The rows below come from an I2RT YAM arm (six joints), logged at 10 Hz.
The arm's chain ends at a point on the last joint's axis. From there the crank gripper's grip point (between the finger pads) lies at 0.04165 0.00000 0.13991 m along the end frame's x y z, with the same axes.
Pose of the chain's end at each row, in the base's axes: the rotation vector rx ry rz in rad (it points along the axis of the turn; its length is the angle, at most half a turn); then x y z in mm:
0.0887 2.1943 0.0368 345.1 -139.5 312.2
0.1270 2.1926 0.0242 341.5 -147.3 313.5
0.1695 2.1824 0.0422 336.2 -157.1 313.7
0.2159 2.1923 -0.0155 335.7 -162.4 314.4
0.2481 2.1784 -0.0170 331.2 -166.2 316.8
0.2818 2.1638 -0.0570 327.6 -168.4 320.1
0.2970 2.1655 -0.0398 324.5 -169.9 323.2
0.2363 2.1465 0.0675 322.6 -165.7 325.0
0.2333 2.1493 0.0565 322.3 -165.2 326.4
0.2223 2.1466 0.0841 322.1 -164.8 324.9
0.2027 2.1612 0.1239 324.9 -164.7 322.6
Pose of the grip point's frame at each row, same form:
0.0887 2.1943 0.0368 434.3 -137.1 196.6
0.1270 2.1926 0.0242 430.7 -147.2 197.9
0.1695 2.1824 0.0422 426.4 -155.9 198.9
0.2159 2.1923 -0.0155 423.9 -168.8 198.3
0.2481 2.1784 -0.0170 420.6 -173.6 201.6
0.2818 2.1638 -0.0570 417.5 -181.4 205.9
0.2970 2.1655 -0.0398 414.3 -181.2 208.7
0.2363 2.1465 0.0675 416.5 -163.5 213.2
0.2333 2.1493 0.0565 415.8 -164.2 214.3
0.2223 2.1466 0.0841 416.2 -160.4 213.4
0.2027 2.1612 0.1239 417.5 -155.0 210.2

